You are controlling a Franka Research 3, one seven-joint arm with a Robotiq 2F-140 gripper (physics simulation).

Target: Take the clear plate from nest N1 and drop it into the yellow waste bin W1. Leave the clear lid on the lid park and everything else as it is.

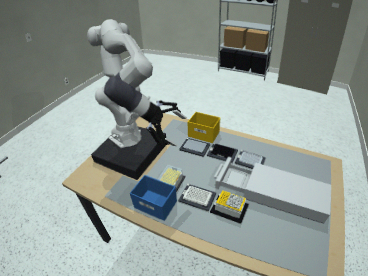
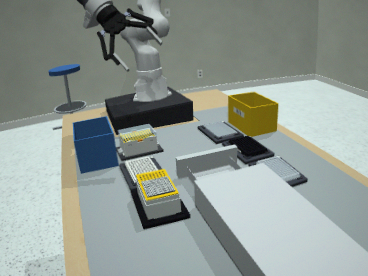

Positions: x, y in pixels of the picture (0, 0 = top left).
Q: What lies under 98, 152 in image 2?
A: A blue bin.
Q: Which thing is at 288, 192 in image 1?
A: A long grey device.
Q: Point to a yellow waste bin W1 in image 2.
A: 263, 119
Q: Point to a long grey device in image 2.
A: At 256, 216
